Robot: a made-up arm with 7 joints. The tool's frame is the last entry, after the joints.
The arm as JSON. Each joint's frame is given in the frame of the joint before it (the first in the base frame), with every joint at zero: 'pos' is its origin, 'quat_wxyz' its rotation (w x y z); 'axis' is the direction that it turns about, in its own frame. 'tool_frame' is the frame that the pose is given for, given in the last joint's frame.
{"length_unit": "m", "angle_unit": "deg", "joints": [
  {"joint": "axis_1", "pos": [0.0, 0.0, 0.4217], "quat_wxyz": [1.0, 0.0, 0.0, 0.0], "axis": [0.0, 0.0, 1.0]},
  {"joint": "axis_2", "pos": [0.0, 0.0, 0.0], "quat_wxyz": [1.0, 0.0, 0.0, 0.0], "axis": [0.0, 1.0, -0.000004]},
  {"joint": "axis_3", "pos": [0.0, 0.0, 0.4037], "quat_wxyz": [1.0, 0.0, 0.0, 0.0], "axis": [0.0, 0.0, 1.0]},
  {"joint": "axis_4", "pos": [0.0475, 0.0, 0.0], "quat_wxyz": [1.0, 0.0, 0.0, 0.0], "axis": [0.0, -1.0, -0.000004]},
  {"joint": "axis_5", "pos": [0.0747, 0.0, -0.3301], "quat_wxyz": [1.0, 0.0, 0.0, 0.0], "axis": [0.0, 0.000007, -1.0]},
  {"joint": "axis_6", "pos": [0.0, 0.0, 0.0], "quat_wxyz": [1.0, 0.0, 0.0, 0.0], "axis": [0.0, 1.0, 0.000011]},
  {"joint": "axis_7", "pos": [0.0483, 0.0, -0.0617], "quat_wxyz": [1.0, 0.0, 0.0, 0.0], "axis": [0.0, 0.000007, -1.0]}
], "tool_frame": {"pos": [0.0, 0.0, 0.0], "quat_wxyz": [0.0, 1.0, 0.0, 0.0]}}
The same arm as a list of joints. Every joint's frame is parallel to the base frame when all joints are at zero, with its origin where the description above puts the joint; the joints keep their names.
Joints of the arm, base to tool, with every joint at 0 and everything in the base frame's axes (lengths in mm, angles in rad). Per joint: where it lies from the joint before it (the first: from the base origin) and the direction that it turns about. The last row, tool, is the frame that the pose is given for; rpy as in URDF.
axis_1: axis 0 0 1 offset 0.0 0.0 421.7
axis_2: axis 0 1 0 offset 0.0 0.0 0.0
axis_3: axis 0 0 1 offset 0.0 0.0 403.7
axis_4: axis 0 -1 0 offset 47.5 0.0 0.0
axis_5: axis 0 0 -1 offset 74.7 0.0 -330.1
axis_6: axis 0 1 0 offset 0.0 0.0 0.0
axis_7: axis 0 0 -1 offset 48.3 0.0 -61.7
tool: offset 0.0 0.0 0.0 rpy 3.1416 0.0000 0.0000

